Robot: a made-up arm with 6 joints.
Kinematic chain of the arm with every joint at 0, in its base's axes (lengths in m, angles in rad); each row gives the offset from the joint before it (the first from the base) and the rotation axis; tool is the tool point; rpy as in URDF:
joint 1: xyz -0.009 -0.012 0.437 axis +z
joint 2: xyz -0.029 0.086 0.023 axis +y
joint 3: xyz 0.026 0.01 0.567 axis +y
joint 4: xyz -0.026 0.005 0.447 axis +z
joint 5: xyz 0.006 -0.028 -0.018 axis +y
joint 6: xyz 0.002 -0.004 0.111 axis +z
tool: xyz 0.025 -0.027 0.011 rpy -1.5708 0 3.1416
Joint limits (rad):
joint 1: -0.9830..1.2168
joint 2: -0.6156..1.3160
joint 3: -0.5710..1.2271
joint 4: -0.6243..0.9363
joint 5: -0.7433..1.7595
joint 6: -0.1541..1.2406
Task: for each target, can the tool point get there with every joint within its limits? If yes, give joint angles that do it. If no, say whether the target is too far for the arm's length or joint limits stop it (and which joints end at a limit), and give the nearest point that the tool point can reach.
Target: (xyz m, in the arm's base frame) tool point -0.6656 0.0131 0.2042
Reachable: no: joint limits stop it (at a limit: joint 2, joint 3, joint 4, joint 5, joint 6) | nearest point -0.8845 0.0215 1.0350 | short by 0.859 m
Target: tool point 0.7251 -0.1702 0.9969
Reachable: yes | joints -0.3502 0.6811 0.3424 0.3169 1.5267 0.6023
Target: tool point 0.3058 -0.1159 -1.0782
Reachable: no: too far | nearest point 0.6982 -0.2454 0.1044 | short by 1.253 m
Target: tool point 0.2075 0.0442 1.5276
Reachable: yes | joints -0.1373 -0.0615 0.5296 0.5013 -0.2764 1.0772
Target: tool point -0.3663 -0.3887 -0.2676
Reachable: no: joint limits stop it (at a limit: joint 1, joint 2, joint 3, joint 6) | nearest point 0.3906 -0.5817 0.1679 | short by 0.894 m
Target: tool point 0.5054 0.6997 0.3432
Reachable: yes | joints 0.8473 1.1680 0.8838 0.2947 0.9430 0.1984
